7 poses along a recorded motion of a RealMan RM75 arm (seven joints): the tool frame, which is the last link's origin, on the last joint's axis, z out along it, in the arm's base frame.
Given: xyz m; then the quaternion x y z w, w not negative.
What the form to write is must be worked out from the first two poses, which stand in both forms.
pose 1, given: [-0.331 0.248 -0.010 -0.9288 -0.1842 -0.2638 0.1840]
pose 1, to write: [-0.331 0.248 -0.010 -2.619 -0.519 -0.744]
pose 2, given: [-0.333 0.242 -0.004 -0.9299 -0.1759 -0.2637 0.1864]
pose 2, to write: [-0.333 0.242 -0.004 -2.619 -0.495 -0.743]
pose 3, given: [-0.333 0.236 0.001 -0.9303 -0.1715 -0.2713 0.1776]
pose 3, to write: [-0.333 0.236 0.001 -2.632 -0.485 -0.768]
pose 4, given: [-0.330 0.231 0.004 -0.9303 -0.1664 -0.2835 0.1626]
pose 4, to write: [-0.330 0.231 0.004 -2.654 -0.475 -0.809]
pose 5, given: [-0.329 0.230 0.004 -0.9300 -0.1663 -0.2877 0.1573]
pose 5, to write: [-0.329 0.230 0.004 -2.661 -0.476 -0.823]
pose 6, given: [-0.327 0.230 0.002 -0.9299 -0.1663 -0.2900 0.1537]
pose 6, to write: [-0.327 0.230 0.002 -2.666 -0.477 -0.831]
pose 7, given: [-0.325 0.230 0.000 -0.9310 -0.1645 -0.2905 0.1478]
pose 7, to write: [-0.325 0.230 0.000 -2.678 -0.473 -0.836]
